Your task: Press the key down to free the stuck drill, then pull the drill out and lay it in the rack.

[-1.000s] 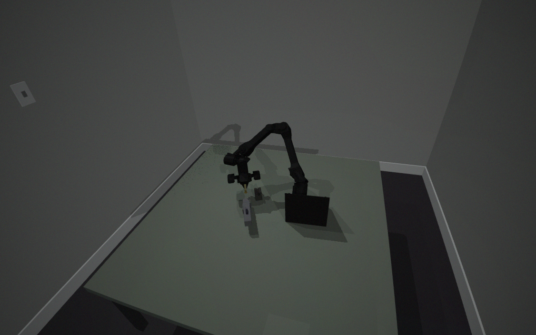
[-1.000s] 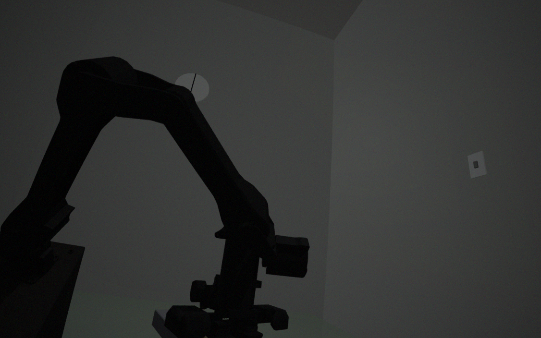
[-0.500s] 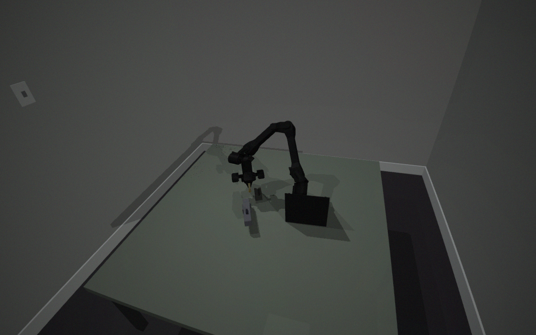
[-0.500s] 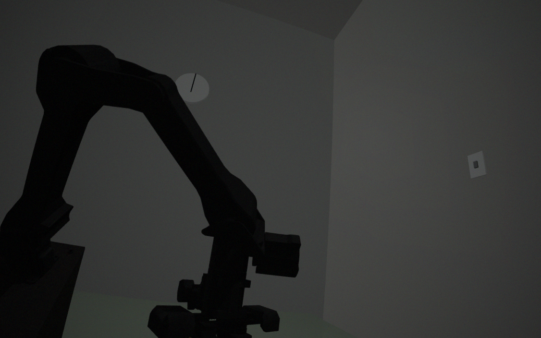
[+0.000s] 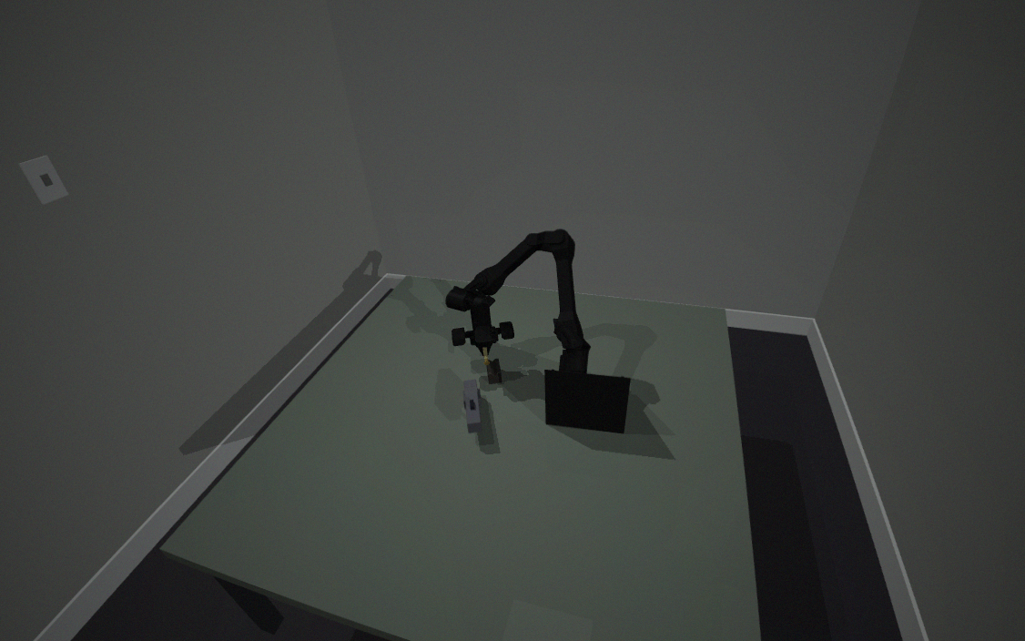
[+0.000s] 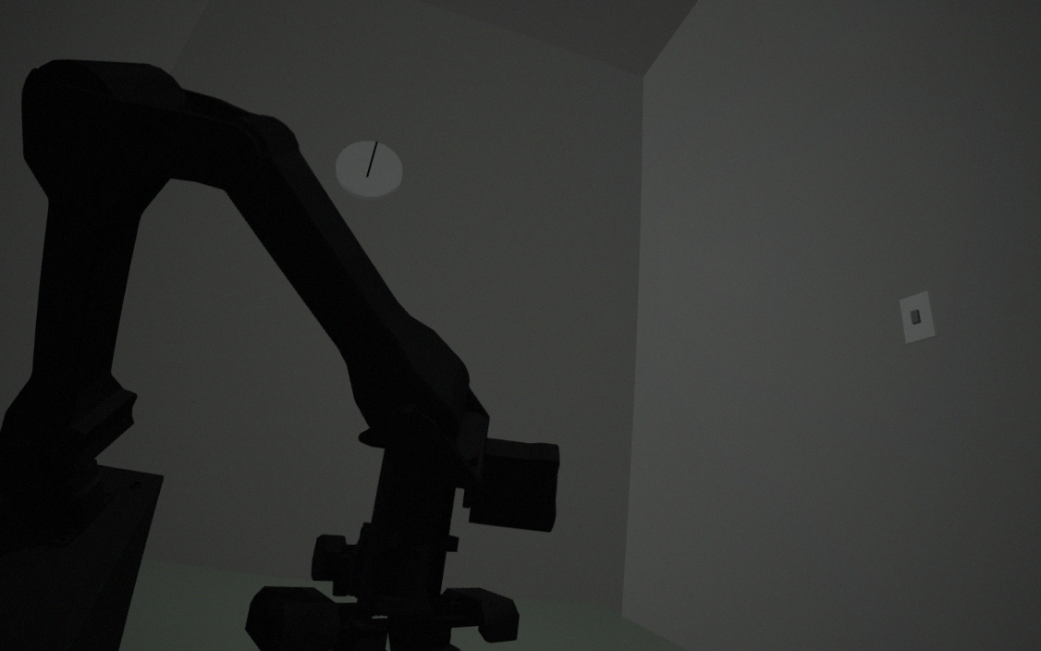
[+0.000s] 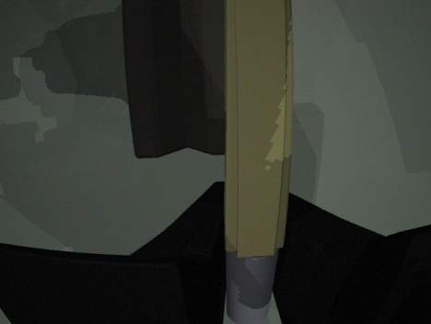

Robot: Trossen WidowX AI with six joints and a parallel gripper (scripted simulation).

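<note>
Now: the drill 2 cm behind my gripper tip, 3 cm to the left of it and 4 cm above it. From my gripper tip the other things lie so: dark key: 7 cm behind, 24 cm to the left; grey block: 5 cm behind, 21 cm to the left, 1 cm below; dark rack: 4 cm behind, 3 cm to the left, 3 cm below.
</note>
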